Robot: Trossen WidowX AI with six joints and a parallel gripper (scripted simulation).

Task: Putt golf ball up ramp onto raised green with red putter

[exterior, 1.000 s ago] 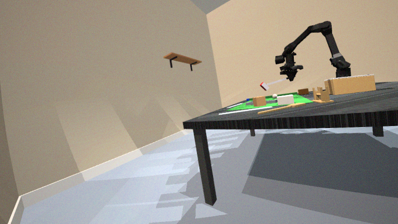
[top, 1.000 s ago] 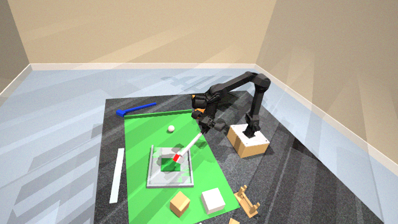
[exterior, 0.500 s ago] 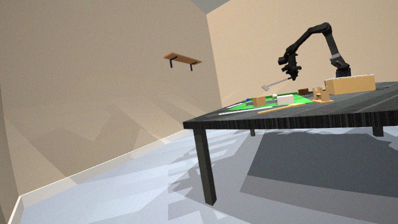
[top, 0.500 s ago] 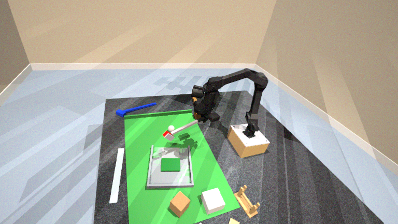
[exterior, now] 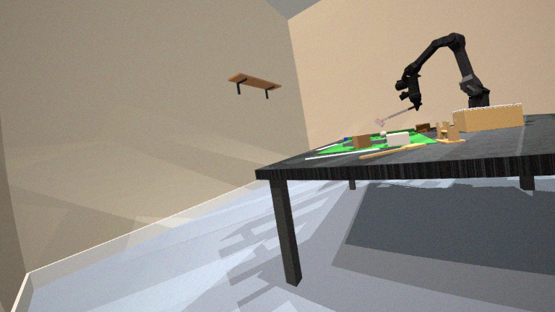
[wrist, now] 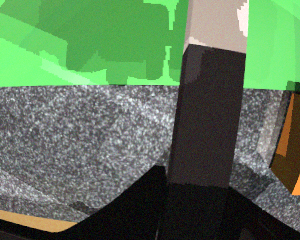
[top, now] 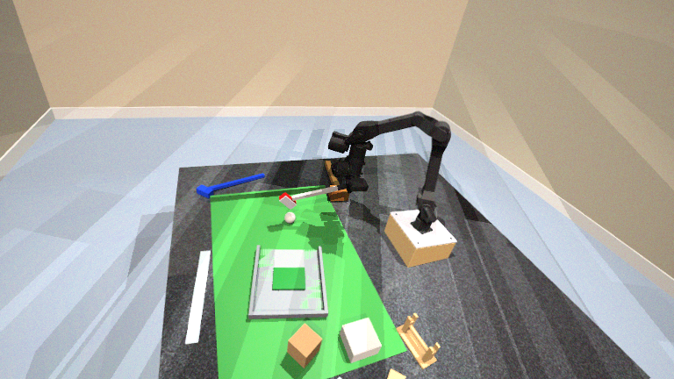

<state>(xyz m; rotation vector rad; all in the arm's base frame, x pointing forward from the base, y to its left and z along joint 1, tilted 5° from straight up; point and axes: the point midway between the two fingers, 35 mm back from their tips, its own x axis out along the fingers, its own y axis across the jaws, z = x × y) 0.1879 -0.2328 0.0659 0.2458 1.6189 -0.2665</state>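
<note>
The red putter lies 110 mm ahead of my gripper tip and 30 mm to the right of it. Also, from my gripper tip: blue putter (370 mm to the right, 340 mm ahead, 130 mm below); grey platform (320 mm ahead, 190 mm to the left, 130 mm below); white golf ball (200 mm ahead, 120 mm below, 70 mm to the right).
</note>
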